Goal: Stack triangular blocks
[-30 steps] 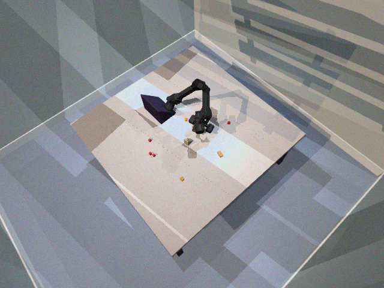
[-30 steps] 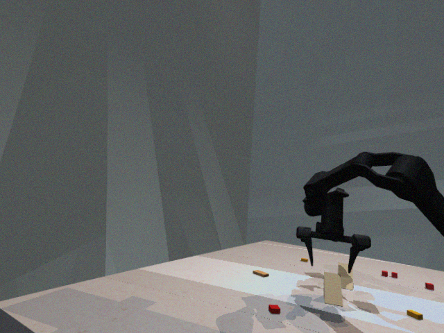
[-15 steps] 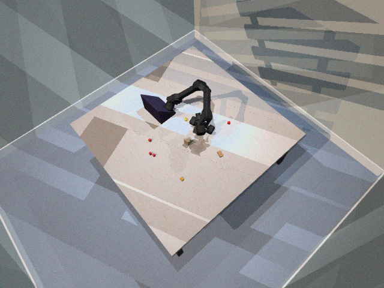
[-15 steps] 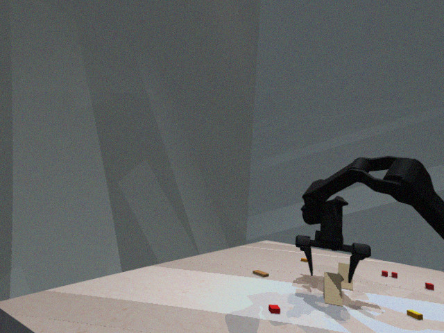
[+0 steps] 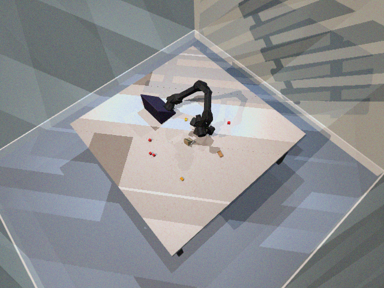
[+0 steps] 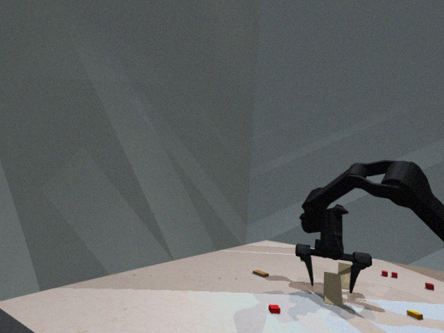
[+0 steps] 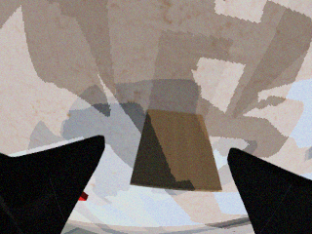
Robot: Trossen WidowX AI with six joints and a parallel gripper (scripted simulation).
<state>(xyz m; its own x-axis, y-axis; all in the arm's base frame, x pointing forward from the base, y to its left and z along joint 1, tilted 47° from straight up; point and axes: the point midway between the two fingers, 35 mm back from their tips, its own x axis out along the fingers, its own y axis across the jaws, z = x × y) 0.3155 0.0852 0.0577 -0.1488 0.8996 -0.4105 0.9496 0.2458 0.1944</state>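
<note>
The red cube is 70 mm ahead of my gripper tip, 190 mm to the left of it and 20 mm below it. Round my gripper tip: flat block 230 mm ahead, 40 mm to the right, 20 mm below.
</note>
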